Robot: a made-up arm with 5 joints. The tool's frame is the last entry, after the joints.
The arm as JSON. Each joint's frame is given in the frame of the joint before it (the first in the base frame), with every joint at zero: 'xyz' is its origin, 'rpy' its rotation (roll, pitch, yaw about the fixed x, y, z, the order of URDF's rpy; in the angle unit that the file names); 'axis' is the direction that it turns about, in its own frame. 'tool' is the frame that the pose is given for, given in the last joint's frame.
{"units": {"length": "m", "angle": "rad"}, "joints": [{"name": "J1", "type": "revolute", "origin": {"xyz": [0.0, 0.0, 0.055], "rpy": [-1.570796, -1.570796, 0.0]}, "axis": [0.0, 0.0, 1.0]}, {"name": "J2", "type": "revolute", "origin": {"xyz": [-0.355, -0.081, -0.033], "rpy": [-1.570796, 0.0, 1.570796]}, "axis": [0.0, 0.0, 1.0]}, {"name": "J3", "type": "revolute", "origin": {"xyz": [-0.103, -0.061, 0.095], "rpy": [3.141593, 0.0, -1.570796]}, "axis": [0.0, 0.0, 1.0]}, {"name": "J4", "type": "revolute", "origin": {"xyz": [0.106, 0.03, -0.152], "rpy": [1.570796, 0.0, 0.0]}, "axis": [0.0, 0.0, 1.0]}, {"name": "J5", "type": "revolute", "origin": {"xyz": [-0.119, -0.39, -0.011], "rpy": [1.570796, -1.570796, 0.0]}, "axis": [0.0, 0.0, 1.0]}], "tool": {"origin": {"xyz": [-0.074, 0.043, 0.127], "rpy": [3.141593, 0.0, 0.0]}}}
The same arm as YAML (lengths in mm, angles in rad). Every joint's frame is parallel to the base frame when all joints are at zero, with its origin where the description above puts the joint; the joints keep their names.
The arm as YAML. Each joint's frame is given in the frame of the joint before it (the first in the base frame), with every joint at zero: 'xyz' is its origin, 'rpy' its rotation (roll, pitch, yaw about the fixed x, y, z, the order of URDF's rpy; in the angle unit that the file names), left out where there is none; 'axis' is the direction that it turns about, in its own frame. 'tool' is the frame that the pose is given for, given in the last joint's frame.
units:
  length: mm
  angle: rad
joints:
  - name: J1
    type: revolute
    origin:
      xyz: [0.0, 0.0, 55.0]
    axis: [0.0, 1.0, 0.0]
  - name: J2
    type: revolute
    origin:
      xyz: [-81.0, -33.0, -355.0]
    axis: [0.0, 0.0, -1.0]
  - name: J3
    type: revolute
    origin:
      xyz: [-103.0, 61.0, -95.0]
    axis: [0.0, 0.0, 1.0]
  - name: J4
    type: revolute
    origin:
      xyz: [-30.0, 106.0, -152.0]
    axis: [1.0, 0.0, 0.0]
  - name: J5
    type: revolute
    origin:
      xyz: [-11.0, -119.0, -390.0]
    axis: [0.0, 0.0, -1.0]
tool:
  origin:
    xyz: [-74.0, -43.0, -127.0]
    rpy: [0.0, 0.0, 0.0]

